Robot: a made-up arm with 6 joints. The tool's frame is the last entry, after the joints.
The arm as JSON. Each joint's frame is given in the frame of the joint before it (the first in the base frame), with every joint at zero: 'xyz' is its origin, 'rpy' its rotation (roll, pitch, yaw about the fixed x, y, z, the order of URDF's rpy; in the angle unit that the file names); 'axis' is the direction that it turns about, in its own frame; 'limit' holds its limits. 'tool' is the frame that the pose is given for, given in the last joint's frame.
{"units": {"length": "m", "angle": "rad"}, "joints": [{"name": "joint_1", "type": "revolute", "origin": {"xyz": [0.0, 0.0, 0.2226], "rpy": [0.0, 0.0, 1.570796]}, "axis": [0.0, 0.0, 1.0], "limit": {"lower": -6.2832, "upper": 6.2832}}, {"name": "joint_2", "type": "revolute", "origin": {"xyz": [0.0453, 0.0, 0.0], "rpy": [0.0, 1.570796, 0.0]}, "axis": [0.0, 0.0, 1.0], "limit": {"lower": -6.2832, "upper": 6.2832}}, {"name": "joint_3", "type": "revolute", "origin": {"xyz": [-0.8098, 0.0, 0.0], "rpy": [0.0, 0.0, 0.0]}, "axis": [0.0, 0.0, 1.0], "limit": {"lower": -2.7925, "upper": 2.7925}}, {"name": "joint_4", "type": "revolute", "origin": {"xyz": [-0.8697, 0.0, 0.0], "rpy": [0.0, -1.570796, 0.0]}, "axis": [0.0, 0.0, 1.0], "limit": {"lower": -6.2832, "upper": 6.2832}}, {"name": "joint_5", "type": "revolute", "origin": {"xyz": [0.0, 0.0, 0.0], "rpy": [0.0, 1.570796, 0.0]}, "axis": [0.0, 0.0, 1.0], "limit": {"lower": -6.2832, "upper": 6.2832}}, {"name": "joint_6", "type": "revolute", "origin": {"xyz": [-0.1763, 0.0, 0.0], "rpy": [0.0, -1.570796, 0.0]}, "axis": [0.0, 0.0, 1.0], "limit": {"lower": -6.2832, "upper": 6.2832}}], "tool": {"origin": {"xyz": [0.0, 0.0, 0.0], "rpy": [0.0, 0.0, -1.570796]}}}
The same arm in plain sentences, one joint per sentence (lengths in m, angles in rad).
The arm has six revolute joints in a row. What follows holds with every joint at zero, and every direction is one of the base frame's. The first joint is mounted 0.2226 m along +z from the base frame's origin and turns about +z, from -6.2832 to 6.2832 rad. The second joint is mounted 0.0453 m along +y from the first joint and turns about +y, from -6.2832 to 6.2832 rad. The third joint is mounted 0.8098 m along +z from the second joint and turns about +y, from -2.7925 to 2.7925 rad. The fourth joint is mounted 0.8697 m along +z from the third joint and turns about +z, from -6.2832 to 6.2832 rad. The fifth joint is mounted at the same point as the fourth joint and turns about +y, from -6.2832 to 6.2832 rad. The sixth joint is mounted 0.1763 m along +z from the fifth joint and turns about +z, from -6.2832 to 6.2832 rad. The tool frame, which is the frame that the pose is given for, is mounted at the same point as the sixth joint; its axes are parallel to the base frame's.
